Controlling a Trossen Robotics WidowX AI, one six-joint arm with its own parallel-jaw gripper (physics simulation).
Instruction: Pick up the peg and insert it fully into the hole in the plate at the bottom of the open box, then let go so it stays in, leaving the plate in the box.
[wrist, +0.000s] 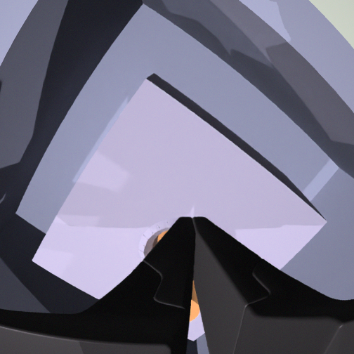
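The pale lilac square plate (175, 150) lies on the floor of the open box (165, 47) and is turned at an angle in the wrist view. The left part of the rim of its round hole (149, 239) shows beside the fingertips. The orange peg (162, 236) shows inside that rim, and more orange shows through the narrow gap between the fingers. My gripper (190, 229) is shut with nothing between its fingers, and sits over the hole area. The fingers hide most of the peg and the hole, so the peg's depth and tilt cannot be told.
The box walls rise around the plate, with a dark shaded wall (75, 65) at the upper left and another wall (300, 100) at the upper right. A strip of box floor shows between plate and walls. Pale ground (340, 15) shows beyond the box at the top right corner.
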